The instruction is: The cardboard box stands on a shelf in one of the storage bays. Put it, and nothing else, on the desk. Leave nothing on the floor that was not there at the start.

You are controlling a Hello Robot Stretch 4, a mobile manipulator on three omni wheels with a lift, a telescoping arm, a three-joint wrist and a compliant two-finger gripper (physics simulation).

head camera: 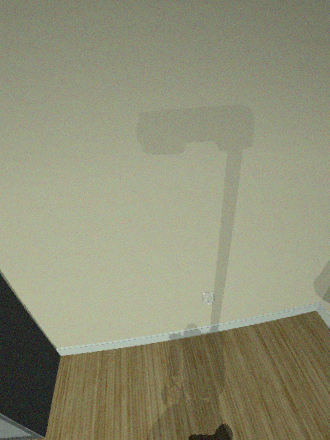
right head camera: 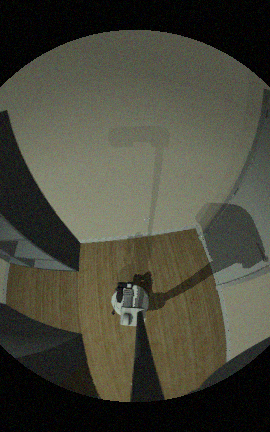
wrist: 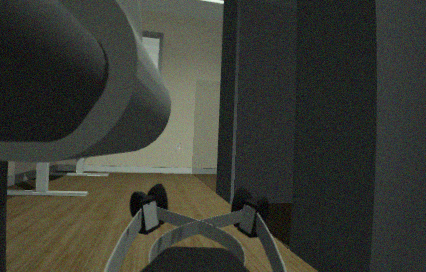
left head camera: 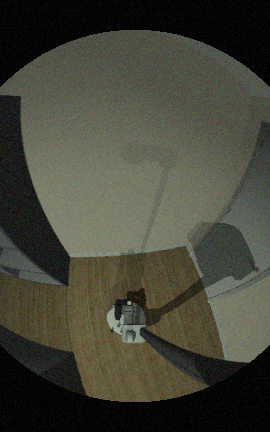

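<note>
The gripper and a desk can be seen in the pictures.
</note>
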